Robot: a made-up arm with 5 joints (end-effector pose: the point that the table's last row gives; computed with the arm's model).
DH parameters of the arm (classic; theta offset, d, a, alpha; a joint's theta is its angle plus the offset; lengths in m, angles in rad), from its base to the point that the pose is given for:
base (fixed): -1.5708 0.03 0 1.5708
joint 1: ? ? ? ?
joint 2: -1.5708 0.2 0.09 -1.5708
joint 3: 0 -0.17 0.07 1.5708
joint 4: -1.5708 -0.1 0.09 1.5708
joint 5: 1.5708 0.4 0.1 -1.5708
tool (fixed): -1.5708 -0.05 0 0
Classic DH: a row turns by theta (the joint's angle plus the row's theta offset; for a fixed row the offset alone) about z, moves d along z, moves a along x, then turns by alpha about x.
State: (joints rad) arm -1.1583 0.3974 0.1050 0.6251 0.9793
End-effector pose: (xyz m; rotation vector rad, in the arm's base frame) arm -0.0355 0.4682 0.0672 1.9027 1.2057 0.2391
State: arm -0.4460 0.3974 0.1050 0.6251 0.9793
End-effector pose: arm -0.0355 0.3787 -0.2478 1.2769 1.0963 -0.1773
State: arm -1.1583 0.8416 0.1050 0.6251 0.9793
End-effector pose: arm -0.2272 0.4138 0.0910 1.6901 1.7108 0.2891
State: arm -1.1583 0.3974 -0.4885 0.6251 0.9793
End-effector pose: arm -0.0610 0.4046 -0.0513 1.9253 1.2604 -0.5020
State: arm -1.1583 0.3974 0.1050 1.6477 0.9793
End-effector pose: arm -0.4261 0.4354 0.0393 1.1853 2.2688 0.3183
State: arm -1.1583 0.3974 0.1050 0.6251 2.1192
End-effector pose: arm 0.0227 0.4040 -0.0168 -2.6423 -1.3902 0.5458
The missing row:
joint 1: 1.5708 0 0.04 -1.5708
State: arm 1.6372 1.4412 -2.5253 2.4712 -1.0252
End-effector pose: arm -0.2233 -0.3010 -0.5193 0.5545 0.0453 -2.1854
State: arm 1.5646 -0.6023 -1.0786 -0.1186 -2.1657
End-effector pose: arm 0.0675 -0.2382 0.2253 2.3560 0.4145 1.6580
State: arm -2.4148 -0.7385 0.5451 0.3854 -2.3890
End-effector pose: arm 0.4657 -0.0348 0.2242 -0.2669 -0.0582 -0.5742
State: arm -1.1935 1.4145 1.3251 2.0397 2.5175
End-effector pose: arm -0.5247 0.0114 -0.0524 -0.1792 2.6997 -0.0473
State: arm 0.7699 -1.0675 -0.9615 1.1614 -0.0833
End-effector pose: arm 0.4639 -0.0764 -0.3874 0.0231 -0.0593 -0.4149
